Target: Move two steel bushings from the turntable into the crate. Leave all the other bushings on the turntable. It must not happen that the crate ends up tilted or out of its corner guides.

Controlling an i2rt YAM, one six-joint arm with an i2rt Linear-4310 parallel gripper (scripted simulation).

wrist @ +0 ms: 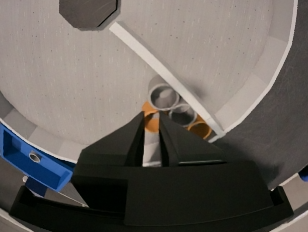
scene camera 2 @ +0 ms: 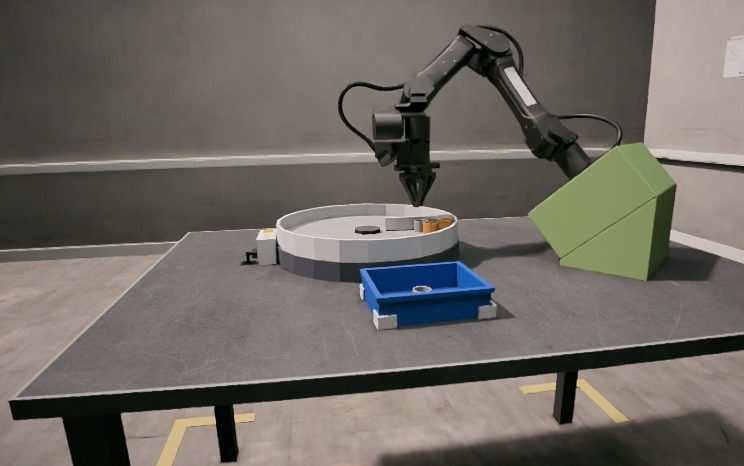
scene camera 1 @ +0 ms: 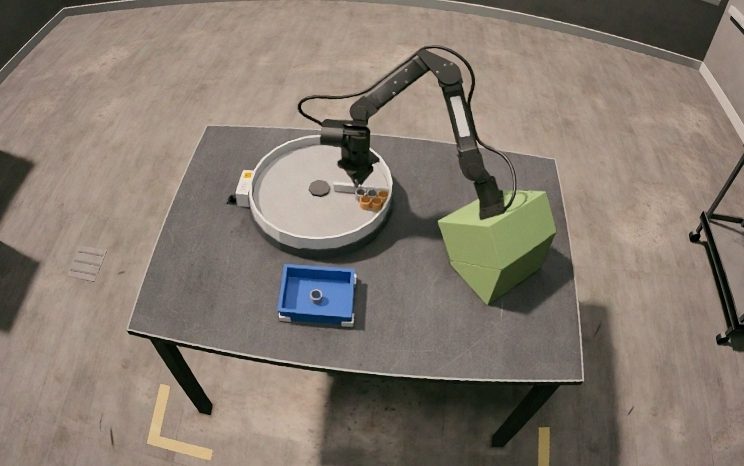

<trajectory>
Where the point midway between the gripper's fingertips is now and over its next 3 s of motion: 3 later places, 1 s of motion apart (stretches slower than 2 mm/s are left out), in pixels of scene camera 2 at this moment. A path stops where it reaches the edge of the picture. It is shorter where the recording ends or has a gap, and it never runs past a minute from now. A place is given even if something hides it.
My gripper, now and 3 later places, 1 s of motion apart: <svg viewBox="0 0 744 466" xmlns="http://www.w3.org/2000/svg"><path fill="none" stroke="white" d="M417 206L418 216L417 216L417 219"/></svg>
</trajectory>
